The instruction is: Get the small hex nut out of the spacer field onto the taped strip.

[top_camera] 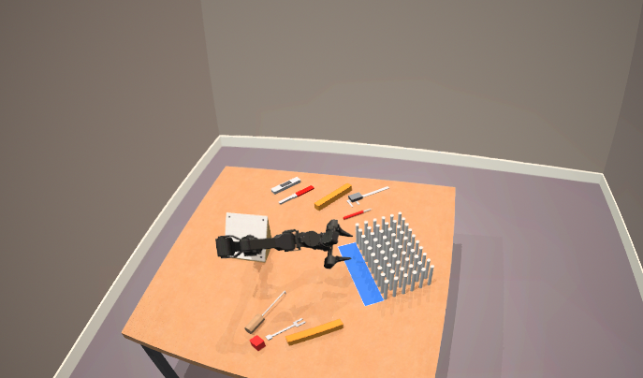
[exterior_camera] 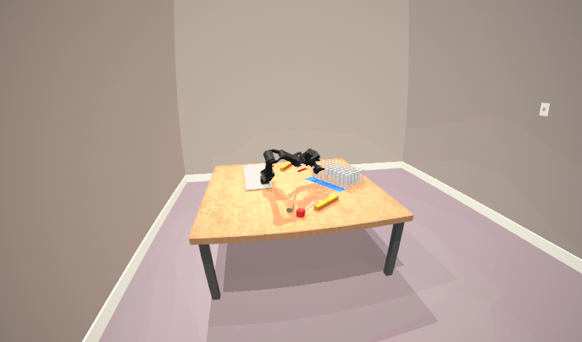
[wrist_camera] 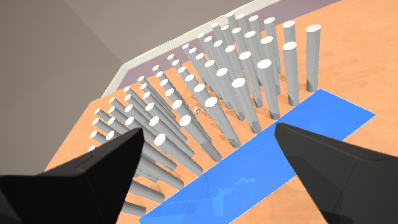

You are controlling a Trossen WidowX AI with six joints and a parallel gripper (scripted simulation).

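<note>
Right now my gripper tip is 340 mm to the left of the fork tool, 200 mm past it and 160 mm above it. Also, from my gripper tip: blue taped strip (160 mm below, 30 mm ahead, 10 mm to the left); then thin red tool (400 mm to the left, 150 mm below, 20 mm behind); then hex nut (180 mm ahead, 150 mm below, 90 mm to the left).
</note>
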